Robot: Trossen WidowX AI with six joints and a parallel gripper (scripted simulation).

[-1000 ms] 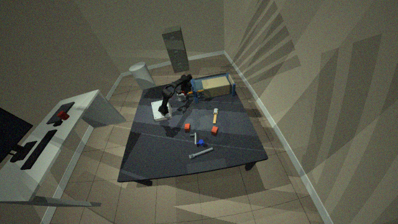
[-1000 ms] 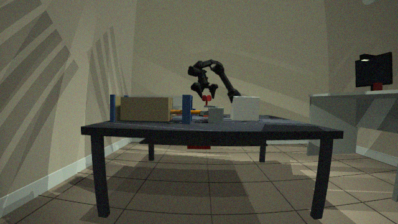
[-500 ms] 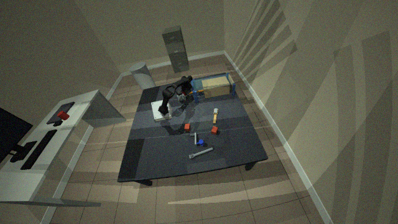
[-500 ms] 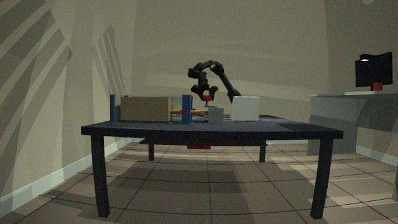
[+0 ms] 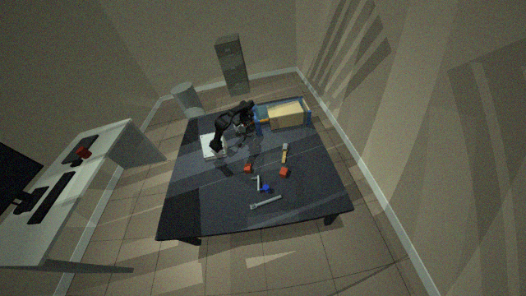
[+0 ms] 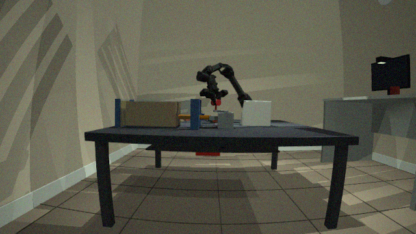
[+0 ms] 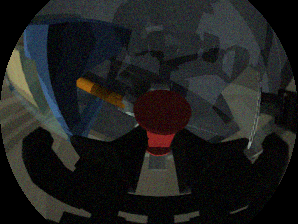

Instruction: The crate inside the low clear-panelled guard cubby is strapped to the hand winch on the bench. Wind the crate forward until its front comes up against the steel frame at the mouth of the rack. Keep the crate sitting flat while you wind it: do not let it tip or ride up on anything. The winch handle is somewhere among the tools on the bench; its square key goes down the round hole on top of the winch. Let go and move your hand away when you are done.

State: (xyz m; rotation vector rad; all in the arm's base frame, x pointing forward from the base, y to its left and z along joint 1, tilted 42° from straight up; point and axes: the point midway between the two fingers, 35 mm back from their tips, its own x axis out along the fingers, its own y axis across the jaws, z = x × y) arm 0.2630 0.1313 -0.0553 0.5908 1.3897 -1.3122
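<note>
Now: the red knob 1 cm to the right of my gripper tip and 1 cm ahead of it. Also, from my gripper tip: crank arm (3 cm below, 2 cm to the left, 1 cm behind); then grey winch (10 cm below, 7 cm to the left, 5 cm behind); then blue frame (12 cm ahead, 5 cm to the left, 3 cm below).
</note>
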